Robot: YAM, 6 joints.
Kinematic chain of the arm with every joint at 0, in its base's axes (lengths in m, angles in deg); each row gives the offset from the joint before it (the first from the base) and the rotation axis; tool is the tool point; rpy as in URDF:
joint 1: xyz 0 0 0.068 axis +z
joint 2: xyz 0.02 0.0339 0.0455 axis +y
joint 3: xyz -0.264 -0.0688 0 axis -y
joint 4: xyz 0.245 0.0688 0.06 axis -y
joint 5: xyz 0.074 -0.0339 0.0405 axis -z
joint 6: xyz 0.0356 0 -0.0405 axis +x
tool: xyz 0 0 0 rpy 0 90 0
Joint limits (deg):
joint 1: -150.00..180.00
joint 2: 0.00..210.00
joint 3: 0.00..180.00
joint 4: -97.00..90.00
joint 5: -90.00..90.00
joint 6: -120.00..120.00
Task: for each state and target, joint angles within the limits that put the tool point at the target. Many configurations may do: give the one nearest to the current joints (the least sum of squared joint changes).
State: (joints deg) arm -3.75 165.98 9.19 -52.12 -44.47 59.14
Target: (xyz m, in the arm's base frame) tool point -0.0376 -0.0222 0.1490
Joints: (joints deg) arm 36.96 209.65 0.00 -32.98 -7.86 59.14
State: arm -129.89 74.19 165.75 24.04 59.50 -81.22
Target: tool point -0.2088 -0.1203 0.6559
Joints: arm -142.21 95.60 136.31 17.34 67.43 -81.22
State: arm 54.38 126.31 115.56 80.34 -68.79 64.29
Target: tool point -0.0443 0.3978 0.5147
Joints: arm 91.64 119.36 125.11 76.57 -67.45 64.29
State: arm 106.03 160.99 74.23 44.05 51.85 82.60
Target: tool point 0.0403 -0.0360 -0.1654
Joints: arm 106.97 205.90 35.65 31.26 51.97 82.60
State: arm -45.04 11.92 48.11 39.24 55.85 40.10
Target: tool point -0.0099 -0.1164 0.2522
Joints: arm -79.23 21.70 10.66 29.79 62.13 40.10
